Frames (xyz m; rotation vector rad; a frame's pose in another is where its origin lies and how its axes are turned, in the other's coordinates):
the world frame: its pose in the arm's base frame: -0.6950 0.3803 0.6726 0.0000 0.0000 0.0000
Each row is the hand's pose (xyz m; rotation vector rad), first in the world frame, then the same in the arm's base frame.
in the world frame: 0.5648 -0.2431 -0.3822 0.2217 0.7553 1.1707
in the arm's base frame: -0.1302 0.1372 0.2904 0.2217 0.7553 1.1707
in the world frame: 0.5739 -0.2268 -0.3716 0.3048 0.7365 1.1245
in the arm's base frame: -0.1211 0.1535 0.3010 0.3048 0.7365 1.1245
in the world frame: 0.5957 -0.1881 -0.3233 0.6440 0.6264 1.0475
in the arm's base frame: -0.0993 0.1922 0.3493 0.6440 0.6264 1.0475
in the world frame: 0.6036 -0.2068 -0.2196 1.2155 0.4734 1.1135
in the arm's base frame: -0.0914 0.1735 0.4530 1.2155 0.4734 1.1135
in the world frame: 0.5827 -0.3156 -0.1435 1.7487 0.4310 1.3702
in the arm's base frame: -0.1123 0.0647 0.5291 1.7487 0.4310 1.3702
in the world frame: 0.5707 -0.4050 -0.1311 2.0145 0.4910 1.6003
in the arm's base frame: -0.1243 -0.0247 0.5415 2.0145 0.4910 1.6003
